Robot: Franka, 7 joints.
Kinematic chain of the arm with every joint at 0, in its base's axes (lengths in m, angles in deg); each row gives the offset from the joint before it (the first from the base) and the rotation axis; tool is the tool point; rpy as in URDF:
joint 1: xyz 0 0 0.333 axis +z
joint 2: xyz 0 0 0 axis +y
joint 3: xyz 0 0 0.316 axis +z
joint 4: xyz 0.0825 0 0 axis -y
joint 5: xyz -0.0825 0 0.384 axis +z
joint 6: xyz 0 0 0 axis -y
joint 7: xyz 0.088 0 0 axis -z
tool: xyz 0 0 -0.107 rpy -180 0 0
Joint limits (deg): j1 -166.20..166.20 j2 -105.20..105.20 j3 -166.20..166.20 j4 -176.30..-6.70 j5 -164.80..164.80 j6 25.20..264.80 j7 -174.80..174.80
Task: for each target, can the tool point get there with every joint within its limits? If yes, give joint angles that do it. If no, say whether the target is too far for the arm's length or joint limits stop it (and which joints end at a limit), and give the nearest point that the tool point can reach.
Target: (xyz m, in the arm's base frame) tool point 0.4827 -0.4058 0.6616
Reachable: yes | joints 122.57 -24.14 -138.30 -67.78 91.23 218.34 30.45
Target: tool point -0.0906 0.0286 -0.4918
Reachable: no: joint limits stop it (at a limit: joint 2) | nearest point -0.1316 0.0415 -0.3405 | short by 0.157 m
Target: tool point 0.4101 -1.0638 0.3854
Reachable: no: too far | nearest point 0.3083 -0.7996 0.3724 | short by 0.283 m
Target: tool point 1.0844 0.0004 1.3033
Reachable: no: too far | nearest point 0.6393 0.0002 0.9051 | short by 0.597 m
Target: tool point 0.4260 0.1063 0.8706
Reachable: yes | joints 80.74 -12.58 -68.72 -86.59 118.13 60.02 15.70
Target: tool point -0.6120 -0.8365 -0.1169
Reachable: no: too far | nearest point -0.4647 -0.6351 -0.0086 | short by 0.272 m
